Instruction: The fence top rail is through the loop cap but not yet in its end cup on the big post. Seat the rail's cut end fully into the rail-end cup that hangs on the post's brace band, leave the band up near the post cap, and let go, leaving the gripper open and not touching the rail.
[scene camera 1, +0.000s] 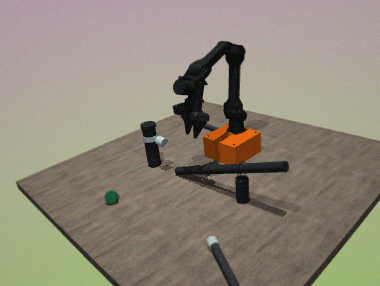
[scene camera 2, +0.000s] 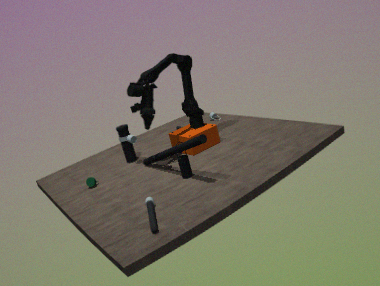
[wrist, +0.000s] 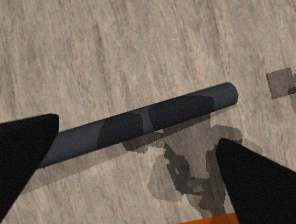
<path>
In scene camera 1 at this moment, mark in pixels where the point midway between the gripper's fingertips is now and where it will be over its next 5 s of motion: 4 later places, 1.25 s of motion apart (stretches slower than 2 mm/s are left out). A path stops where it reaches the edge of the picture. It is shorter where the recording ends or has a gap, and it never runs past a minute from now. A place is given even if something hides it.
The gripper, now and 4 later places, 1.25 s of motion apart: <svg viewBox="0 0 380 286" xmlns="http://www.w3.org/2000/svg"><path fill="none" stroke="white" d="M191 136L199 157L201 171L200 172L192 158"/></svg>
</path>
